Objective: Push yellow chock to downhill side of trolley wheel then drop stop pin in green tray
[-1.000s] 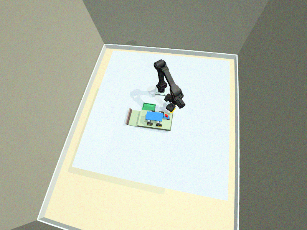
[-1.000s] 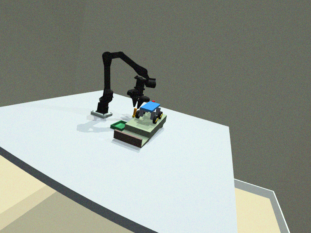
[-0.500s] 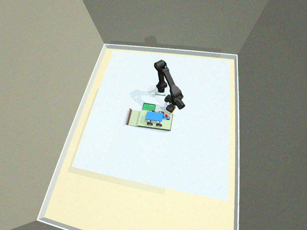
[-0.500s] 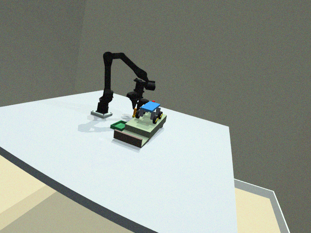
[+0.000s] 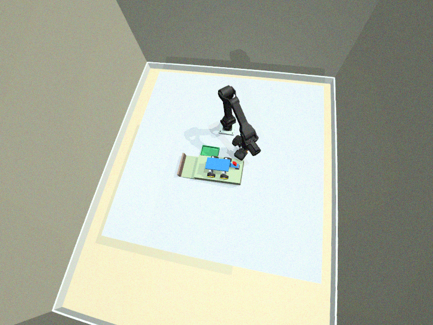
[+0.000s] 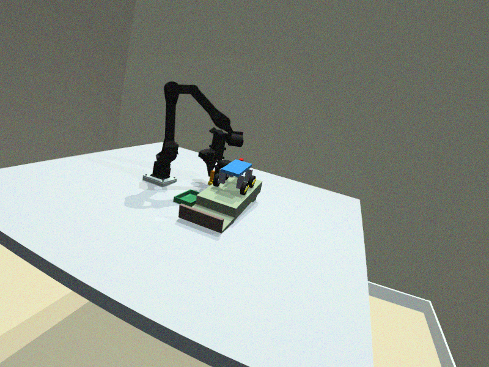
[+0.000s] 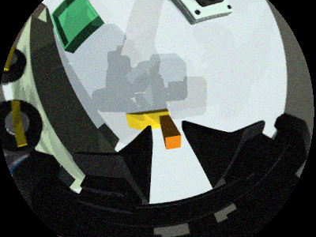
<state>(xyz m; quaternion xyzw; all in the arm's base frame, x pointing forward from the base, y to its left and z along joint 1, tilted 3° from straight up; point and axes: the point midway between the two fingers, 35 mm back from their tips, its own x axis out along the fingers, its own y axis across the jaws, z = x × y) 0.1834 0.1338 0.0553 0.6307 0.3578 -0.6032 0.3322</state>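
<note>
Right now my gripper tip is 13 cm short of the red-headed stop pin, 6 cm to the left of it and 10 cm below it. Round my gripper tip: blue-topped trolley: 14 cm ahead, 16 cm to the right, 8 cm above; yellow chock: 2 cm ahead, 1 cm to the right, 1 cm below; green ramp: 14 cm ahead, 16 cm to the right, 1 cm above.
</note>
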